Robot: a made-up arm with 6 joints.
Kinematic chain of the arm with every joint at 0, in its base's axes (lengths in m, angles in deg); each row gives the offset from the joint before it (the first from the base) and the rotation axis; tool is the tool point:
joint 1: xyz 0 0 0.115 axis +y
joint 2: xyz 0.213 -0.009 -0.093 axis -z
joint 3: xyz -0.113 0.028 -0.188 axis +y
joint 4: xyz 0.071 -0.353 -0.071 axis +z
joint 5: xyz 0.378 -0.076 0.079 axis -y
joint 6: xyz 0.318 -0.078 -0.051 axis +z
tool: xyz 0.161 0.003 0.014
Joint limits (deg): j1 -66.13..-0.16 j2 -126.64..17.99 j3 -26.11..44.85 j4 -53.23..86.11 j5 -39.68..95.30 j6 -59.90..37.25
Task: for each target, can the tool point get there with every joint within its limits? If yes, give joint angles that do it. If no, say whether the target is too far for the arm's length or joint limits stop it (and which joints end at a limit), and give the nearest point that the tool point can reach.
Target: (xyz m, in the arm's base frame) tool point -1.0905 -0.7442 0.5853
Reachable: no: joint limits stop it (at a limit: joint 1, joint 2, joint 3) | nearest point -0.2690 -0.6519 0.4253 | short by 0.842 m
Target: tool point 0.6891 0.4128 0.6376
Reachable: yes | joints -44.26 -62.25 20.73 13.98 70.22 -15.42
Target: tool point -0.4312 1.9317 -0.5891
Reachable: no: too far | nearest point 0.1031 0.9101 -0.3539 | short by 1.177 m
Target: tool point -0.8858 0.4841 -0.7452
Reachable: no: joint limits stop it (at a limit: joint 1, joint 2) | nearest point -0.2898 0.3389 -0.5098 | short by 0.657 m
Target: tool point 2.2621 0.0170 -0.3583
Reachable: no: too far | nearest point 1.4511 0.0066 -0.1886 | short by 0.829 m
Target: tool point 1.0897 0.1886 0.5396
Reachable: yes | joints -49.80 -33.11 16.65 15.61 2.68 -14.47
